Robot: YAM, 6 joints.
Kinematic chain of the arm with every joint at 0, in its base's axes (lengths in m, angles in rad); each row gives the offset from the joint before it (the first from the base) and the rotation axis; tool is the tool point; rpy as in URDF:
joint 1: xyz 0 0 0.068 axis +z
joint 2: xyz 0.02 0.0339 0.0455 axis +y
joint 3: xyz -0.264 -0.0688 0 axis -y
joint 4: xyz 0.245 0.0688 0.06 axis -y
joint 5: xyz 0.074 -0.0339 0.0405 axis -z
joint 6: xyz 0.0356 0 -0.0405 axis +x
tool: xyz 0 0 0 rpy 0 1.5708 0
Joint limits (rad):
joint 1: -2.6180..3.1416
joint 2: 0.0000..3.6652
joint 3: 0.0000..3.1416
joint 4: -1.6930..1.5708
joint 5: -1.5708..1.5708
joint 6: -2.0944..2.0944
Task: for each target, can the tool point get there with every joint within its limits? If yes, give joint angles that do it. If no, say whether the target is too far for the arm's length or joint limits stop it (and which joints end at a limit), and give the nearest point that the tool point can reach.
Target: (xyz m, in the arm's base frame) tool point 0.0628 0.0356 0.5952
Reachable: yes | joints 0.8499 0.9481 1.4346 0.9484 0.7291 0.3876
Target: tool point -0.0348 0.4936 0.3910
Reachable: yes | joints -1.4901 0.6468 2.8962 1.2146 -0.1442 -0.6211
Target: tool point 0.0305 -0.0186 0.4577
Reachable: yes | joints -0.4513 0.3748 0.9580 0.0251 0.0967 0.3729
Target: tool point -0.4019 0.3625 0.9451
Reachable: no: too far | nearest point -0.2617 0.2360 0.6438 | short by 0.356 m
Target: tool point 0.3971 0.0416 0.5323
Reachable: yes | joints 0.0441 1.9359 2.0323 0.9948 -0.7434 1.2023
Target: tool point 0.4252 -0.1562 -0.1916
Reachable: yes | joints -0.4209 3.3672 2.4520 -0.9025 -1.0676 -0.1009
